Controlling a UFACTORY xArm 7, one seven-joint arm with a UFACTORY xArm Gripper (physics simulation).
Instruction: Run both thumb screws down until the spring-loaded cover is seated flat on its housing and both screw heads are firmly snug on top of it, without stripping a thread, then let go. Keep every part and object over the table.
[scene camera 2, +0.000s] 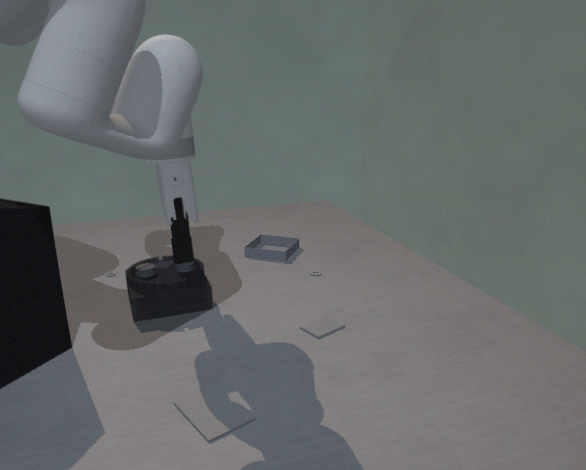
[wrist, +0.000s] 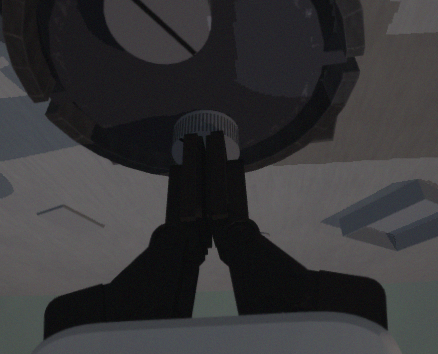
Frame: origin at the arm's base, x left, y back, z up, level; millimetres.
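Seen in the pictures: gripper, fingertip midpoint: (scene camera 2: 184, 261) (wrist: 208, 153).
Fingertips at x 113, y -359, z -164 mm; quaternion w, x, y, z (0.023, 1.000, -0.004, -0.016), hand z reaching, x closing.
Observation:
Pixels of each thing's middle, then the offset from my fingertips to it. "pt": a spot on its surface instead.
- dark square housing, body centre: (wrist: 191, 42) (scene camera 2: 166, 284) dx -3, dy +31, dz -36 mm
- grey thumb screw head, surface spot: (wrist: 160, 35) (scene camera 2: 148, 266) pt dx -6, dy +59, dz +0 mm
- knurled grey screw head, surface spot: (wrist: 206, 120) (scene camera 2: 175, 265) pt dx +1, dy +14, dz -6 mm
- shallow grey open tray, body centre: (wrist: 405, 220) (scene camera 2: 272, 247) dx +171, dy -201, dz -54 mm
- small ring, body centre: (scene camera 2: 315, 273) dx +25, dy -244, dz -63 mm
- small flat tile, body centre: (wrist: 71, 220) (scene camera 2: 322, 326) dx -174, dy -179, dz -62 mm
- larger thin plate, body centre: (scene camera 2: 214, 411) dx -320, dy +9, dz -62 mm
The dark round cover (scene camera 2: 162, 287) (wrist: 145, 95) sits on the dark square housing (scene camera 2: 172, 303). One grey thumb screw head (scene camera 2: 145, 270) (wrist: 160, 35) stands at the cover's left in the scene view; its slot shows in the wrist view. The other, a knurled grey screw head (scene camera 2: 186, 268) (wrist: 206, 120), is on the cover's right side under my fingers. My gripper (scene camera 2: 184, 260) (wrist: 208, 153) is shut, its fingertips together over that head with nothing between them. They hide most of its top and its slot. Whether the fingertips touch it, and whether the cover is fully seated, I cannot tell.
A shallow grey open tray (scene camera 2: 265, 253) (wrist: 380, 202) stands behind and right of the housing. A small ring (scene camera 2: 312, 274) lies before the tray, another beyond the housing's left. A small flat tile (scene camera 2: 322, 327) and a larger thin plate (scene camera 2: 210, 417) lie nearer. A black block (scene camera 2: 30, 295) stands at left.

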